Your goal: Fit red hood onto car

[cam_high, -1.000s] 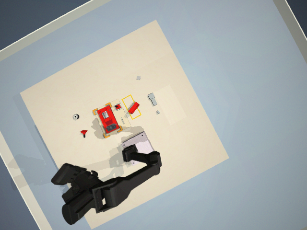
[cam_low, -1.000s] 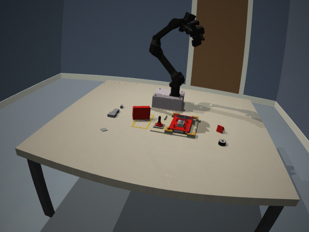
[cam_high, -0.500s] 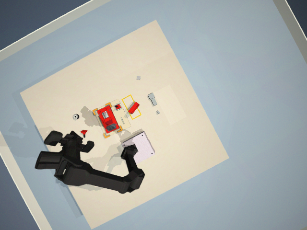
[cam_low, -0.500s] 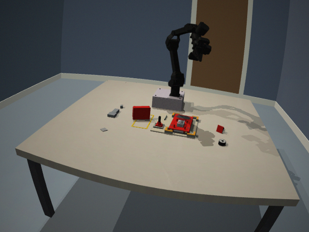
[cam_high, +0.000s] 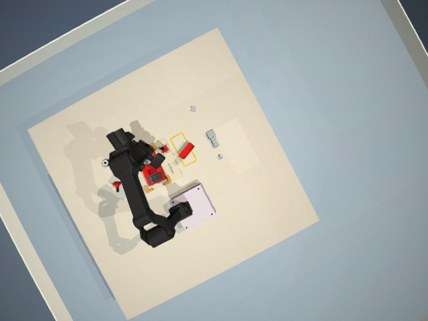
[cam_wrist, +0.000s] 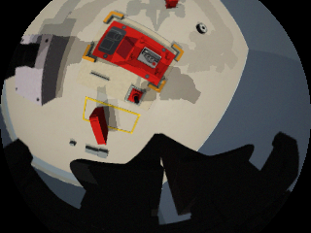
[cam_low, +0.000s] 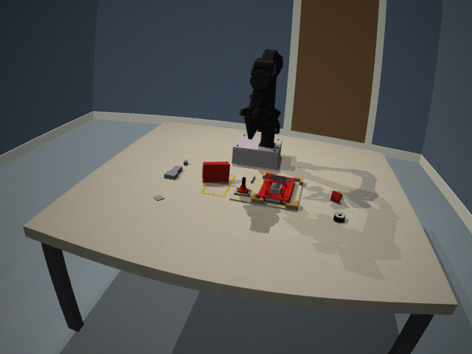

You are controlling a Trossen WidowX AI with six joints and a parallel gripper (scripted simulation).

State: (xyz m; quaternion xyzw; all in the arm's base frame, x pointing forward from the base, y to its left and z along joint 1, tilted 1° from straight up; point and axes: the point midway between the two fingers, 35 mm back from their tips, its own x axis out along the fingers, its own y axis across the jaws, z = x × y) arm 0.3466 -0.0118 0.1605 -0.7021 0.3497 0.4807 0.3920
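Now: the red hood 16 cm below my gripper tip, 12 cm to the right of it and 7 cm behind it. Also, from my gripper tip: grey engine block 18 cm below, 11 cm to the left, 2 cm behind; black wheel 34 cm to the left, 19 cm below, 8 cm ahead.
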